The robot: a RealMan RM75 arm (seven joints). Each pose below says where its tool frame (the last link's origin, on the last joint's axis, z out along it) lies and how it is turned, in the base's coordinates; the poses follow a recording.
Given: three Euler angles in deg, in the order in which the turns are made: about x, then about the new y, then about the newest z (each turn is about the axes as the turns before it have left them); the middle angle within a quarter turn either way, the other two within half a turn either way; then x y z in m.
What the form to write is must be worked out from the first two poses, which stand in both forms.
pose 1, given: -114.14, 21.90, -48.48, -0.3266, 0.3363, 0.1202
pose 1, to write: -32.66, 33.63, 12.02, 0.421, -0.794, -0.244, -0.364
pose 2, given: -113.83, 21.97, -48.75, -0.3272, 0.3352, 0.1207
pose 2, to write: -32.72, 33.52, 12.07, 0.422, -0.792, -0.245, -0.367
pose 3, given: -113.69, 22.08, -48.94, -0.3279, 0.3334, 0.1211
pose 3, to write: -32.79, 33.34, 12.11, 0.422, -0.791, -0.245, -0.368
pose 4, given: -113.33, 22.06, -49.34, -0.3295, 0.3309, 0.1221
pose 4, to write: -32.95, 33.09, 12.21, 0.423, -0.789, -0.247, -0.370
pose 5, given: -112.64, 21.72, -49.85, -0.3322, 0.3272, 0.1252
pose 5, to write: -33.22, 32.72, 12.52, 0.428, -0.785, -0.250, -0.372
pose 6, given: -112.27, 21.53, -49.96, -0.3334, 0.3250, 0.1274
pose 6, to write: -33.34, 32.50, 12.74, 0.431, -0.783, -0.250, -0.372
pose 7, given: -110.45, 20.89, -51.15, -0.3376, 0.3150, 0.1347
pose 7, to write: -33.76, 31.50, 13.47, 0.442, -0.773, -0.255, -0.376
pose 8, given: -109.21, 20.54, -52.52, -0.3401, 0.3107, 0.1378
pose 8, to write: -34.01, 31.07, 13.78, 0.447, -0.765, -0.262, -0.382
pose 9, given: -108.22, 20.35, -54.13, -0.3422, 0.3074, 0.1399
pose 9, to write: -34.22, 30.74, 13.99, 0.449, -0.757, -0.271, -0.390
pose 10, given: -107.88, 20.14, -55.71, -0.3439, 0.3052, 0.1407
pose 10, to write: -34.39, 30.52, 14.07, 0.446, -0.752, -0.281, -0.396
